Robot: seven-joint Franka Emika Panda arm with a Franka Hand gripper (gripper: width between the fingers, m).
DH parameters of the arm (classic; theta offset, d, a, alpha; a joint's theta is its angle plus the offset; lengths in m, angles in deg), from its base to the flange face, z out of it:
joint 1: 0 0.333 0 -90
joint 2: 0 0 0 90
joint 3: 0 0.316 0.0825 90
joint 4: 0 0 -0.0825 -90
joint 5: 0 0.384 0 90
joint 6: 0 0 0.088 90
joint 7: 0 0.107 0 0
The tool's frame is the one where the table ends.
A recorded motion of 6 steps. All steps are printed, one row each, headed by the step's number.
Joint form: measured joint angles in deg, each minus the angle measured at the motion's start. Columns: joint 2, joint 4, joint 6, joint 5, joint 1, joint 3, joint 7.
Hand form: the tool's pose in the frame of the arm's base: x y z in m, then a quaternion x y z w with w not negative. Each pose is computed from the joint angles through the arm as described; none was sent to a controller.
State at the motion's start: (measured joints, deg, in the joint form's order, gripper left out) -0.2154 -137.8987 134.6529 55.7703 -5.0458 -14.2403 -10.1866
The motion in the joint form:
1: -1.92 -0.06 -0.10 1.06 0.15 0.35 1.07
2: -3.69 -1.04 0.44 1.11 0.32 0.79 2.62
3: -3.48 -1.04 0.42 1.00 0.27 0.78 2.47
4: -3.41 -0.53 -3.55 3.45 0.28 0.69 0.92
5: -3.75 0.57 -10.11 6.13 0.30 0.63 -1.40
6: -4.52 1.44 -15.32 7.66 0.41 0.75 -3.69
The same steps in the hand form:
1: 0.4657 -0.1455 0.3292 -0.84640 0.41044 -0.07034 0.33195
2: 0.4623 -0.1399 0.3371 -0.84178 0.41680 -0.07337 0.33510
3: 0.4621 -0.1404 0.3353 -0.84271 0.41615 -0.07211 0.33385
4: 0.4635 -0.1326 0.3364 -0.83705 0.40387 -0.05716 0.36464
5: 0.4669 -0.1193 0.3454 -0.83127 0.37266 -0.03787 0.41072
6: 0.4693 -0.1065 0.3578 -0.82969 0.33573 -0.02791 0.44512

